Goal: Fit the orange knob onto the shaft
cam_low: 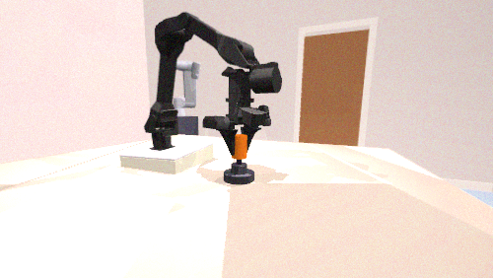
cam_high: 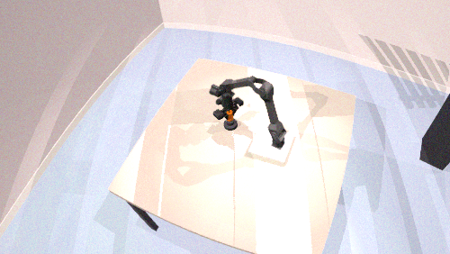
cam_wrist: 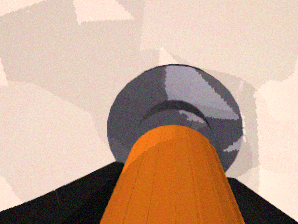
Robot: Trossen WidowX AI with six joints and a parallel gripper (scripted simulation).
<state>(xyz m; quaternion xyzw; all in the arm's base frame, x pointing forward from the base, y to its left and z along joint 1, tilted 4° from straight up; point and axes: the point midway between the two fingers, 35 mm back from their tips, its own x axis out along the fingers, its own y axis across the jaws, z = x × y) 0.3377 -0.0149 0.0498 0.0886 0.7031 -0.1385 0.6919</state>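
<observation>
Now: gripper tip 20 mm below the orange knob. Round my gripper tip: pedestal (40 mm below).
</observation>
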